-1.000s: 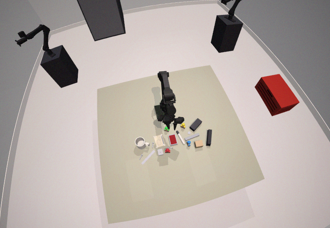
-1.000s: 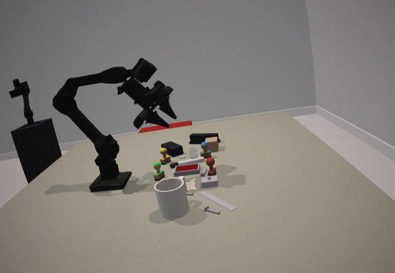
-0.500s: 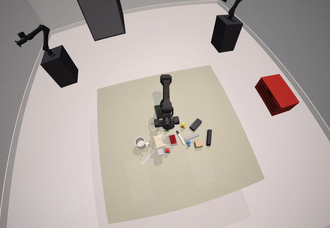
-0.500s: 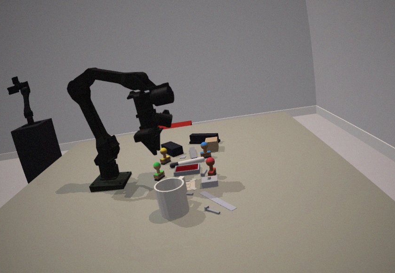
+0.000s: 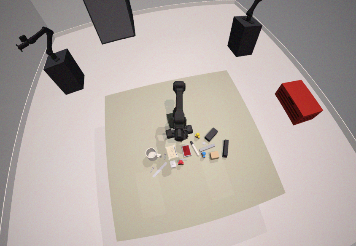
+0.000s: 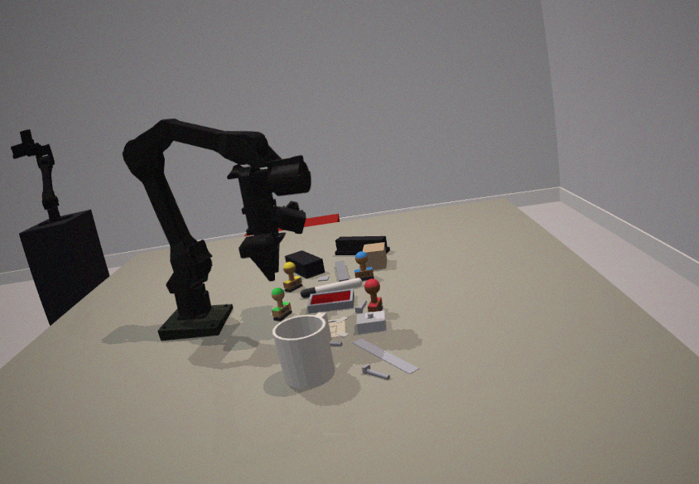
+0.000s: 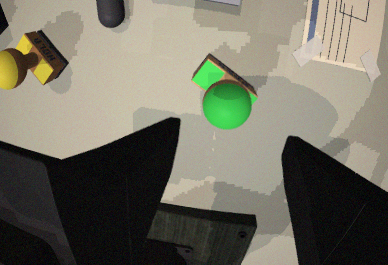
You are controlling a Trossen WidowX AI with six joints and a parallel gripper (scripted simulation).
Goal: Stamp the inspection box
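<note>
My gripper tip is now 70 mm above the green-knobbed PASS stamp. From my gripper tip the other things lie so: white marker (80 mm ahead, 90 mm to the left, 80 mm below); ink pad (100 mm ahead, 20 mm to the left, 80 mm below); cream card (70 mm ahead, 90 mm to the right, 90 mm below).
</note>
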